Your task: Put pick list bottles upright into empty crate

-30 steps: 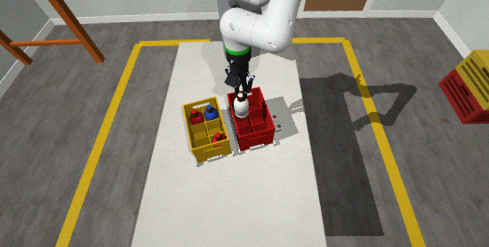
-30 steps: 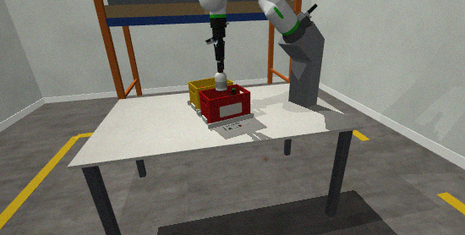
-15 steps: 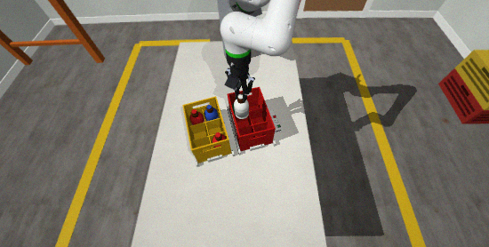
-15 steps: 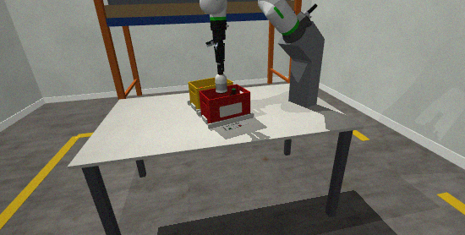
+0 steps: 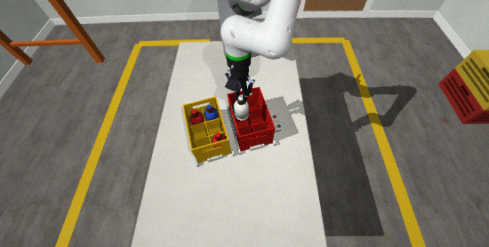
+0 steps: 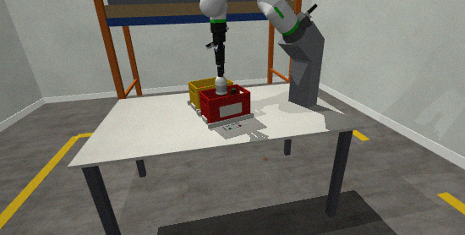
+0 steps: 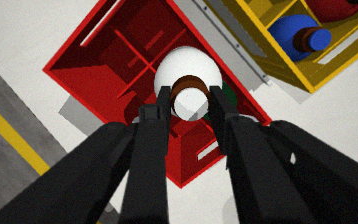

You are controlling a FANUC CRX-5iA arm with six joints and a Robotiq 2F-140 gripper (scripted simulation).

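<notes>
Now: hand 8 cm above the white-capped bottle. Round my hand: green-label bottle (7 cm behind, 5 cm to the right, 22 cm below); then red crate (2 cm behind, 4 cm to the left, 22 cm below); then blue-labelled bottle (1 cm ahead, 18 cm to the right, 22 cm below).
</notes>
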